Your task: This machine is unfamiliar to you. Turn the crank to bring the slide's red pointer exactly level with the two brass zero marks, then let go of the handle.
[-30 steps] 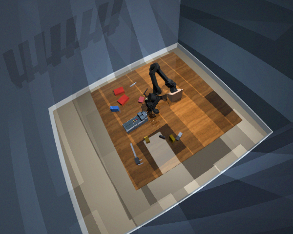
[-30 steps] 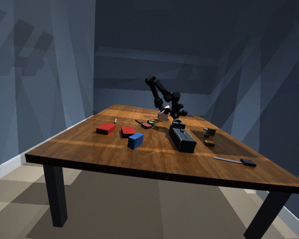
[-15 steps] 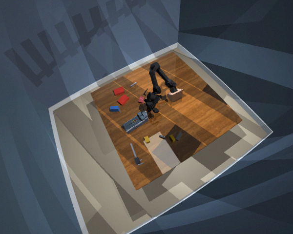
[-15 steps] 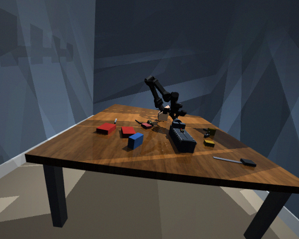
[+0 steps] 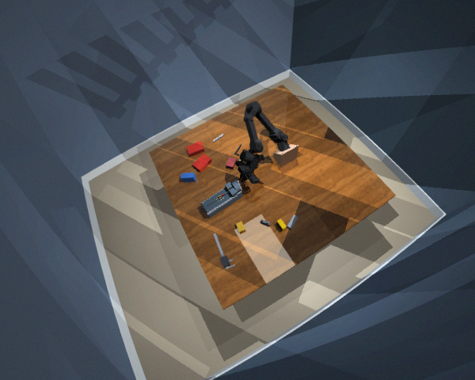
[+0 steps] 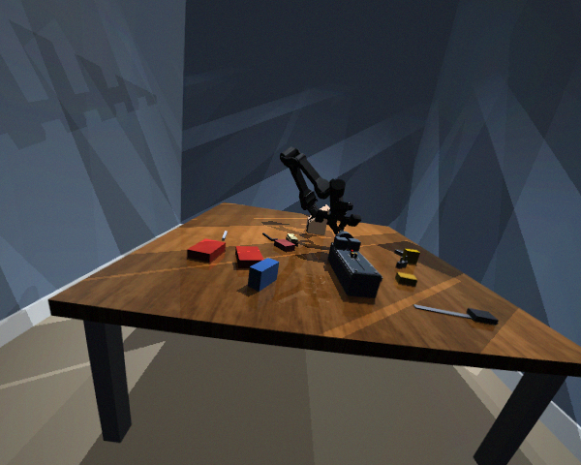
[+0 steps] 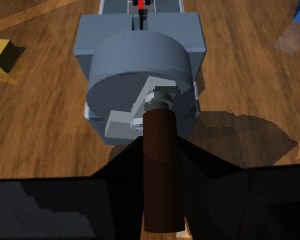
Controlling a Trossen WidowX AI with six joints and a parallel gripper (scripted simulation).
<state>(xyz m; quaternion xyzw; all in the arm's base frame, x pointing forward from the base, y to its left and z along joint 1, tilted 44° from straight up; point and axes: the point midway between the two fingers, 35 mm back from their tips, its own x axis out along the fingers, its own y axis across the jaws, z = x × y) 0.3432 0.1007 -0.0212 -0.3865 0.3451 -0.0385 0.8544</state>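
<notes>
The red pointer lies 130 mm ahead of my gripper tip, 30 mm to the left of it and 10 mm below it. Also, from my gripper tip: pink block: 220 mm to the right, 80 mm below, 10 mm behind; then ochre block: 250 mm to the left, 120 mm ahead, 80 mm below; then brown crank handle: 20 mm behind, 20 mm above.
</notes>
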